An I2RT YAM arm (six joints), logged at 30 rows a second.
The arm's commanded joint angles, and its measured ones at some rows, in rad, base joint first. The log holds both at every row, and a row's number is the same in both.
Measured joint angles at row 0:
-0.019 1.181 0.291 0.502 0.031 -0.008
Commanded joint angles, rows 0 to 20:
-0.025 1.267 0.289 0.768 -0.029 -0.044
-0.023 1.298 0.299 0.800 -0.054 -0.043
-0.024 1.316 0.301 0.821 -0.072 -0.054
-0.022 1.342 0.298 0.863 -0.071 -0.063
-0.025 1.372 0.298 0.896 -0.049 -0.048
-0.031 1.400 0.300 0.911 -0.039 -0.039
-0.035 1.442 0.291 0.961 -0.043 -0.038
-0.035 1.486 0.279 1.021 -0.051 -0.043
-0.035 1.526 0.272 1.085 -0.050 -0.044
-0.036 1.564 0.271 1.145 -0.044 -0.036
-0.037 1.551 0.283 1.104 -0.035 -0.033
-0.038 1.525 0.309 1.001 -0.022 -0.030
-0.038 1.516 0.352 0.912 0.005 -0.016
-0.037 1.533 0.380 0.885 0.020 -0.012
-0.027 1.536 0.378 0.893 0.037 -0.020
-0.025 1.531 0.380 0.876 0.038 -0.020
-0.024 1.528 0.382 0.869 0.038 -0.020
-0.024 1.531 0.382 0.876 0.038 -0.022
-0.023 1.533 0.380 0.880 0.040 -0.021
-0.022 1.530 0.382 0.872 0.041 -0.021
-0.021 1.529 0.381 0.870 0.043 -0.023
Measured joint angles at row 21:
-0.028 1.535 0.380 0.897 0.022 -0.019
